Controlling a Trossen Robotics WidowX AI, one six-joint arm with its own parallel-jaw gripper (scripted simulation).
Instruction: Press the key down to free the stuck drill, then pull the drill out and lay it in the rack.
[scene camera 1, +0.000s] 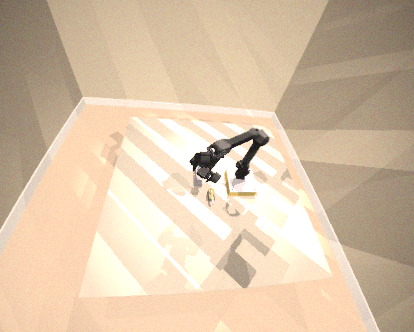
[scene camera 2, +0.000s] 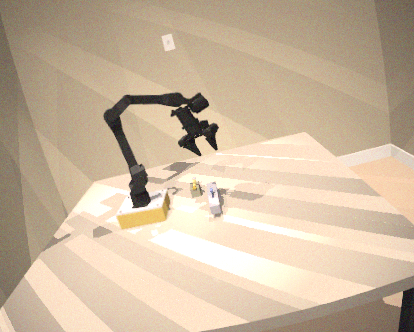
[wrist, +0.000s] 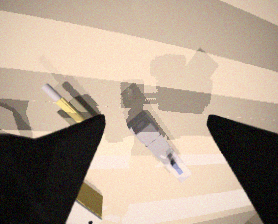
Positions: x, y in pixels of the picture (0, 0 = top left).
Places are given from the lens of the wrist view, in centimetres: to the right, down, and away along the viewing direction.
my gripper (wrist: 155, 119): 2, 1, 11
sleeve block (wrist: 142, 126): 1, 3, 23
